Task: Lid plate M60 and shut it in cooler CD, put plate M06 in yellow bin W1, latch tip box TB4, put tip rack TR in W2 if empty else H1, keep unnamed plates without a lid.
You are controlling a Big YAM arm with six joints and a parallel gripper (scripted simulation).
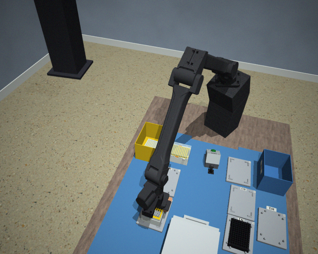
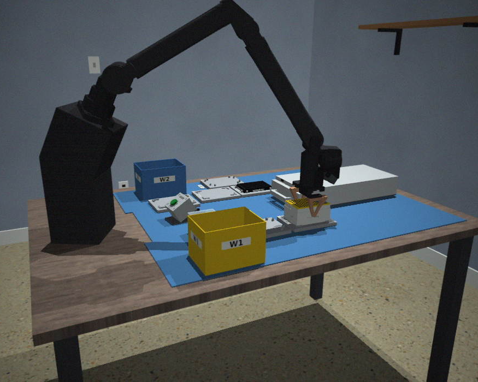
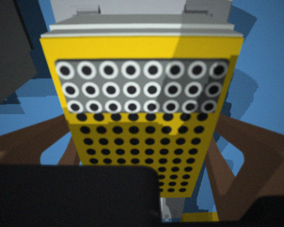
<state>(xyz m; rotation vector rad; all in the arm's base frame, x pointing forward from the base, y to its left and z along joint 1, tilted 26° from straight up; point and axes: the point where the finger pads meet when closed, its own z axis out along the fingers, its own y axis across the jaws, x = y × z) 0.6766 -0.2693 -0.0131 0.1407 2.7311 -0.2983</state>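
Right now the tip rack TR is 10 mm behind my hand and 10 mm above it. The rest, counted from my hand: nest N2: 40 mm below; white assay plate: 130 mm ahead, 170 mm to the left, 20 mm below; nest N4: 180 mm behind, 20 mm to the left, 40 mm below.
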